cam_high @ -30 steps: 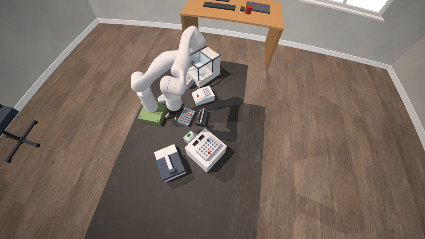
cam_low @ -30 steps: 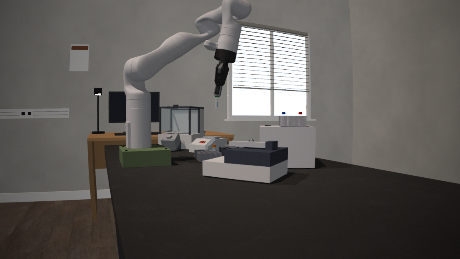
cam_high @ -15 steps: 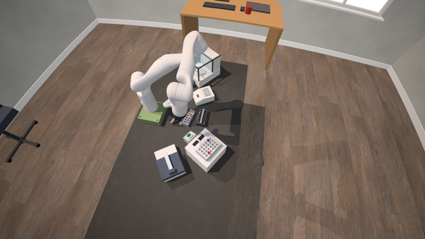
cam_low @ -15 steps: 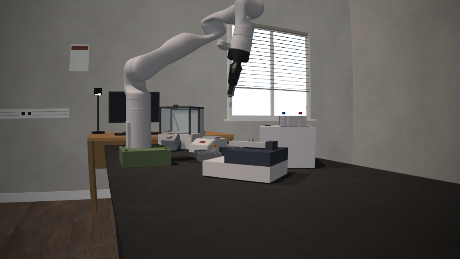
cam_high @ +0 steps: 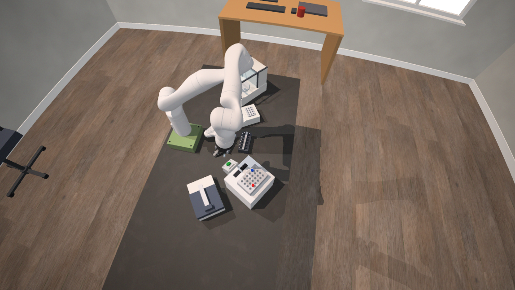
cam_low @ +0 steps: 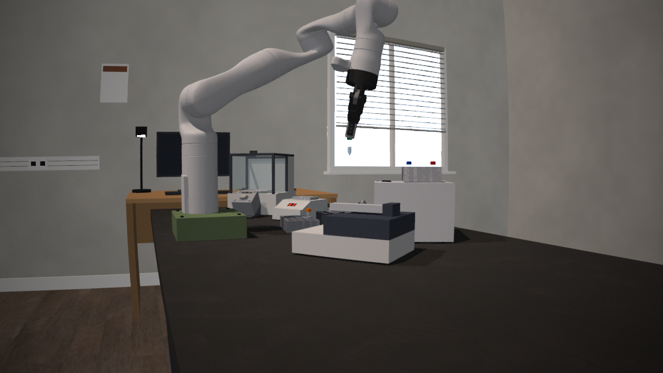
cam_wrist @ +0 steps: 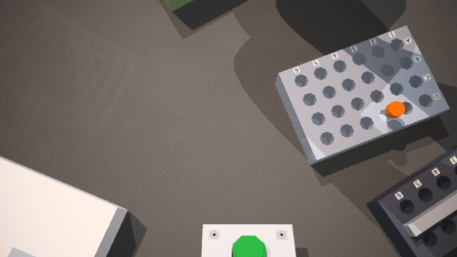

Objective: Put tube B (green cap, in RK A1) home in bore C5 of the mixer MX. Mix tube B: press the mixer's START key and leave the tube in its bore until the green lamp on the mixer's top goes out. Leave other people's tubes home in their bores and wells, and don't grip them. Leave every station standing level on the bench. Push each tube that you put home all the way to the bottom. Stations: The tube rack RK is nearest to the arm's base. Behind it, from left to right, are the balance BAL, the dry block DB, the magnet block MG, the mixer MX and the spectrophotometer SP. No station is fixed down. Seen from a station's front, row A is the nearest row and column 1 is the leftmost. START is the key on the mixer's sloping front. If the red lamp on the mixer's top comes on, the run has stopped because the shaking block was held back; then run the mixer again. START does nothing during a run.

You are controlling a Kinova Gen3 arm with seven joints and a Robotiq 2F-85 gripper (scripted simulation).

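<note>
My gripper is now 160 mm short of the red-capped tube, 110 mm to the left of it and 100 mm above it. The rest, counted from my hand: blue-capped tube (140 mm ahead, 40 mm to the right, 100 mm below); green start key (20 mm to the left, 180 mm below); spectrophotometer SP (80 mm behind, 180 mm to the right, 190 mm below).
</note>
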